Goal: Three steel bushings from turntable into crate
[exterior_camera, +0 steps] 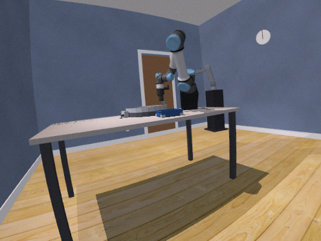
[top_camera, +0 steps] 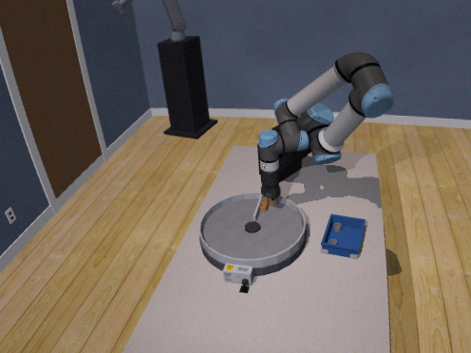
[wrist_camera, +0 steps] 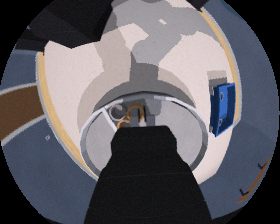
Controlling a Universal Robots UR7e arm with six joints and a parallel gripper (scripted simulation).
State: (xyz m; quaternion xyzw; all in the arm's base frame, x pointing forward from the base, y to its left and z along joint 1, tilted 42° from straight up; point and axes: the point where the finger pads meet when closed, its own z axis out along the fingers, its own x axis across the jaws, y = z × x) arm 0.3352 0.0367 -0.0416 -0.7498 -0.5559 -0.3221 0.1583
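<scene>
The round grey turntable is 18 cm ahead of my hand, 2 cm to the right of it and 2 cm below it. The rest, counted from my hand: blue crate: 32 cm to the left, 7 cm ahead, 5 cm below.
</scene>
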